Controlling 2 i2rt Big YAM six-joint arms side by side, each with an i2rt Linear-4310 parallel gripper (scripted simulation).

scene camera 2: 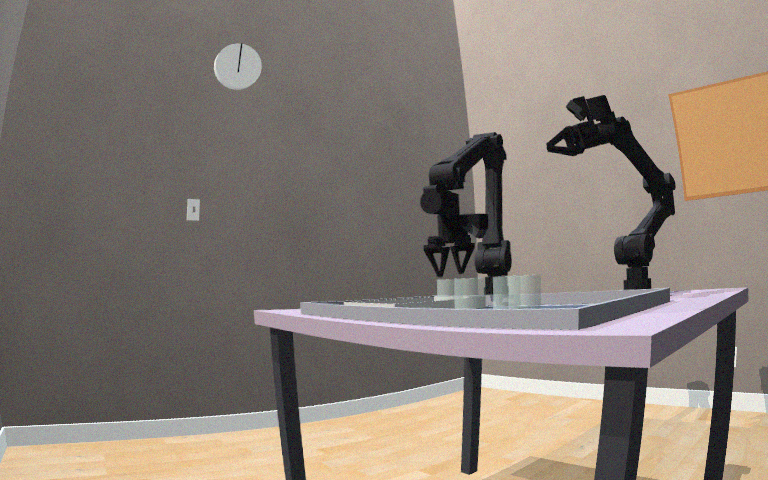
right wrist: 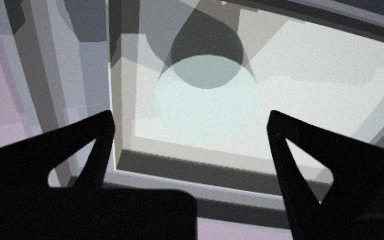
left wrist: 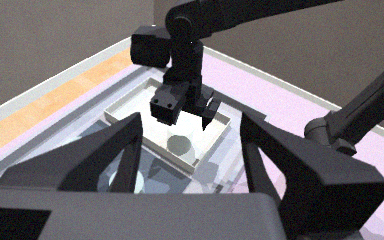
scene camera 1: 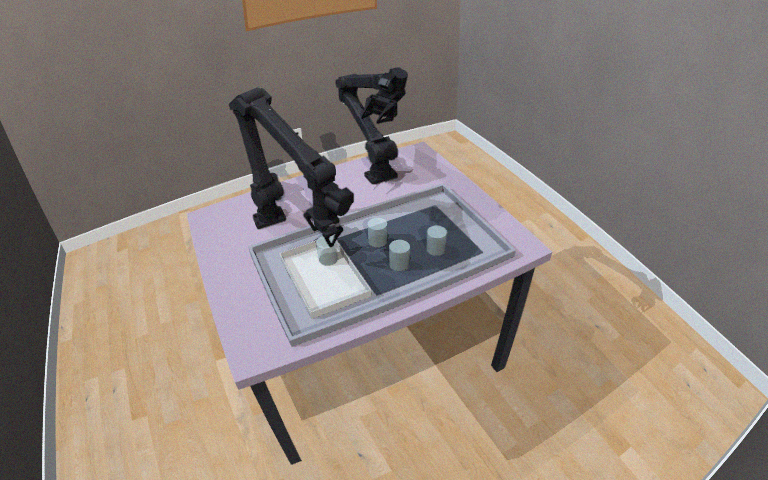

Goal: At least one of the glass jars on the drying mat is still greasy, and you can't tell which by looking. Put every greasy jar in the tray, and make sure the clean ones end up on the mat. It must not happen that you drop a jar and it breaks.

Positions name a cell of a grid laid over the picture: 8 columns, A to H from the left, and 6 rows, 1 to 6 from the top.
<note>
I see my left gripper (scene camera 2: F2), my right gripper (scene camera 2: E4), a white tray (scene camera 1: D4), a glass jar (right wrist: E3), a glass jar (scene camera 2: E4) and a dark drying mat (scene camera 1: D4).
The white tray is seen too in the right wrist view (right wrist: G2) and in the left wrist view (left wrist: C3). My left gripper is seen too in the left wrist view (left wrist: D4). My right gripper is seen too in the right wrist view (right wrist: D3), in the left wrist view (left wrist: D4) and in scene camera 1 (scene camera 1: D3).
</note>
